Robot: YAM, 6 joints.
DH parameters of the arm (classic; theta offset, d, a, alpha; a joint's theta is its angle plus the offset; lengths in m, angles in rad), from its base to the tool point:
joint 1: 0 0.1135 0.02 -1.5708
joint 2: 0 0 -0.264 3.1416
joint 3: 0.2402 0 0.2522 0
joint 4: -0.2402 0 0.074 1.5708
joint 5: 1.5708 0 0 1.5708
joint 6: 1.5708 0.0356 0 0
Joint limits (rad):
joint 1: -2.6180..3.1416
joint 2: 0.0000..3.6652
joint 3: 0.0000..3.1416
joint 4: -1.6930..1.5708
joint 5: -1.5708..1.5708
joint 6: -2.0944..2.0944
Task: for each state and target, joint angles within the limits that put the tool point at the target. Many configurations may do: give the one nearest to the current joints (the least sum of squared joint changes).
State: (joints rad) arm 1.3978 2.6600 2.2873 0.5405 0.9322 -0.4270
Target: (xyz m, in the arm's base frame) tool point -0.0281 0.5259 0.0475
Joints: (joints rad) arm 1.6821 2.6064 1.6928 0.4248 1.0292 -0.4270
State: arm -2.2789 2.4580 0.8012 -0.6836 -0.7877 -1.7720
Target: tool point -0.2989 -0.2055 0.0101
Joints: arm -2.6074 2.3469 1.2393 -0.5251 -0.7658 -1.7720
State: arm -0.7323 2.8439 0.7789 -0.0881 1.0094 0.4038
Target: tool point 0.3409 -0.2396 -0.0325
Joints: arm -0.5414 2.5401 1.3182 0.0667 0.9851 0.4038
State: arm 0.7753 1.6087 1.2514 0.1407 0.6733 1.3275
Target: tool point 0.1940 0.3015 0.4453
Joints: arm 1.0581 1.5317 1.4925 0.2119 0.6364 1.3275
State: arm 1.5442 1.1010 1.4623 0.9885 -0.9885 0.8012
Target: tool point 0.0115 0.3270 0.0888
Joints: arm 1.4465 1.9602 0.6713 0.7269 -0.9591 0.8012
